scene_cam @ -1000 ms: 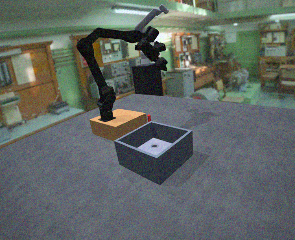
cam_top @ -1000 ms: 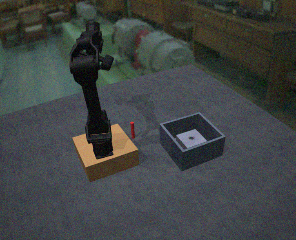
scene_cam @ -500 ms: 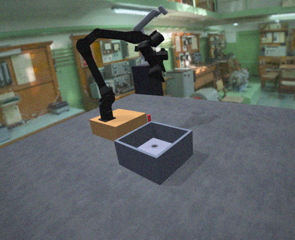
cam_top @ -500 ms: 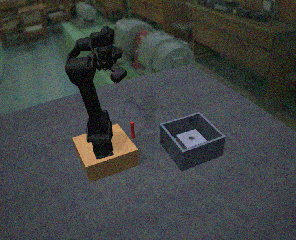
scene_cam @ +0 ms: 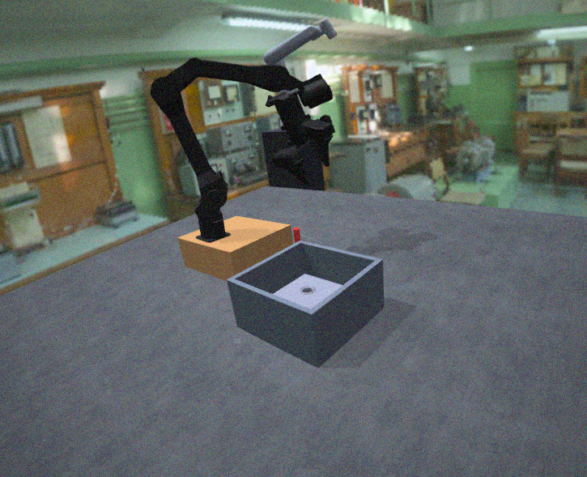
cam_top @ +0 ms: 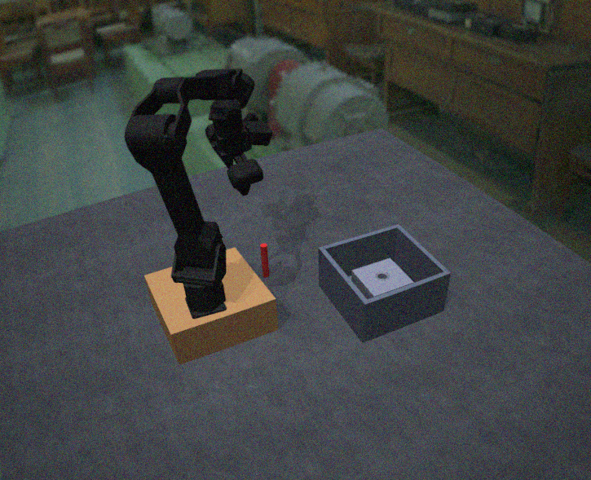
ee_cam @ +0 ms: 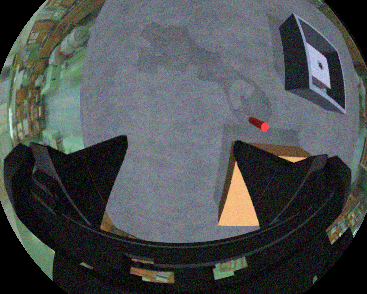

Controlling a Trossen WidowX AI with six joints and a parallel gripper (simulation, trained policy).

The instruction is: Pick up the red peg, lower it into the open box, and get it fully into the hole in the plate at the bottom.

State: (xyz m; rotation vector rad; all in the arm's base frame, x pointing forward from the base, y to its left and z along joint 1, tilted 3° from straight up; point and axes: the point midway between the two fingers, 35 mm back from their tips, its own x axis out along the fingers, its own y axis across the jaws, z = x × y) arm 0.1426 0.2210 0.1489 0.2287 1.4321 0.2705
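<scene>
My gripper tip is 1 cm short of the red peg, 11 cm to the left of it and 14 cm above it. Round my gripper tip: pale plate (20 cm ahead, 28 cm to the right, 14 cm below); then dark grey box (20 cm ahead, 28 cm to the right, 16 cm below).
</scene>
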